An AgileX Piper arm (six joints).
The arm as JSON. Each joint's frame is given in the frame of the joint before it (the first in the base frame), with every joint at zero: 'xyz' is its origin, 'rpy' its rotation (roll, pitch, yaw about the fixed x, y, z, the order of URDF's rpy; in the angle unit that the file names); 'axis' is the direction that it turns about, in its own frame. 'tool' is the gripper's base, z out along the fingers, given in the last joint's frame.
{
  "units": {
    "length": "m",
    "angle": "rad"
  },
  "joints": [
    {
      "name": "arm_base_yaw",
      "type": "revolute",
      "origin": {
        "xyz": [
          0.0,
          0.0,
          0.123
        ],
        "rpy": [
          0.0,
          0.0,
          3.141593
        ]
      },
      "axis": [
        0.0,
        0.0,
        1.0
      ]
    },
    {
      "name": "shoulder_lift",
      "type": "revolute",
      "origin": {
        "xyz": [
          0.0,
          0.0,
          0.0
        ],
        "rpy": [
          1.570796,
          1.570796,
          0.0
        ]
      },
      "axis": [
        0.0,
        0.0,
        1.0
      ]
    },
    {
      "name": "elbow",
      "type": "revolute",
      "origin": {
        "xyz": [
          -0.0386,
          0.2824,
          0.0
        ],
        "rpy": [
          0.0,
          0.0,
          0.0
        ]
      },
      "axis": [
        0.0,
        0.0,
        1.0
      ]
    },
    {
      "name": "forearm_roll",
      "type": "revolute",
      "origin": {
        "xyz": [
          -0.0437,
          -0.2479,
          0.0
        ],
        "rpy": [
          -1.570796,
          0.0,
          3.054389
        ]
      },
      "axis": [
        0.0,
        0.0,
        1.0
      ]
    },
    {
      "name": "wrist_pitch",
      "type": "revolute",
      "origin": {
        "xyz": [
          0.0,
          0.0,
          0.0
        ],
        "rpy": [
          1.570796,
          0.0,
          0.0
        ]
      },
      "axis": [
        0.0,
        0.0,
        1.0
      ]
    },
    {
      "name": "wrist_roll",
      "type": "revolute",
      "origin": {
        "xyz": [
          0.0,
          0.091,
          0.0
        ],
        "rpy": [
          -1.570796,
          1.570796,
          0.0
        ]
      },
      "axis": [
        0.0,
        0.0,
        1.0
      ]
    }
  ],
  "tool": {
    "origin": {
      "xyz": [
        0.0,
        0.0,
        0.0
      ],
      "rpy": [
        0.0,
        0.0,
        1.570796
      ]
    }
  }
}
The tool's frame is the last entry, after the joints.
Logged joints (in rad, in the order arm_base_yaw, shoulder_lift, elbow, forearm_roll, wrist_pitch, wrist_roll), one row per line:
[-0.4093 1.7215 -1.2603 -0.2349 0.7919 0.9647]
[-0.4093 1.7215 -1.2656 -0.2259 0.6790 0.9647]
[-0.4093 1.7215 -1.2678 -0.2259 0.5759 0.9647]
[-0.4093 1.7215 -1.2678 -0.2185 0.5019 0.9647]
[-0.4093 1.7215 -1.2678 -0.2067 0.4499 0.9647]
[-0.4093 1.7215 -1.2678 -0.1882 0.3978 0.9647]
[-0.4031 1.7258 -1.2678 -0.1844 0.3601 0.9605]
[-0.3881 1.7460 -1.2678 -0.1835 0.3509 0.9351]
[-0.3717 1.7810 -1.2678 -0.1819 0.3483 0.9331]
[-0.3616 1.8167 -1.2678 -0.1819 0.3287 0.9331]
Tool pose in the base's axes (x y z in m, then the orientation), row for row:
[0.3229 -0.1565 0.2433 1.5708 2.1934 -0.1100]
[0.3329 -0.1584 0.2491 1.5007 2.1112 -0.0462]
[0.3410 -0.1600 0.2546 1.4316 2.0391 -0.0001]
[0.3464 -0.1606 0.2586 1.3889 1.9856 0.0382]
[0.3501 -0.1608 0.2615 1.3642 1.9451 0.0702]
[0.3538 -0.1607 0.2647 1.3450 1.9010 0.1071]
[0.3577 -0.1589 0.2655 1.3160 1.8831 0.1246]
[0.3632 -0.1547 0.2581 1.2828 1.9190 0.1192]
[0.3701 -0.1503 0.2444 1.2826 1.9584 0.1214]
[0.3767 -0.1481 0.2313 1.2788 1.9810 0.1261]
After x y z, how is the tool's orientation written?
As a rotation vector, in radians.
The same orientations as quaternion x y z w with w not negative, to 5 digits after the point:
[0.56764 0.79263 -0.03975 0.21896]
[0.55744 0.78421 -0.01716 0.27201]
[0.54451 0.77557 -0.00004 0.31937]
[0.53656 0.76707 0.01476 0.35140]
[0.53250 0.75925 0.02740 0.37312]
[0.53024 0.74943 0.04222 0.39422]
[0.52218 0.74720 0.04944 0.40815]
[0.50786 0.75974 0.04719 0.40330]
[0.50423 0.76990 0.04773 0.38823]
[0.50087 0.77591 0.04939 0.38034]

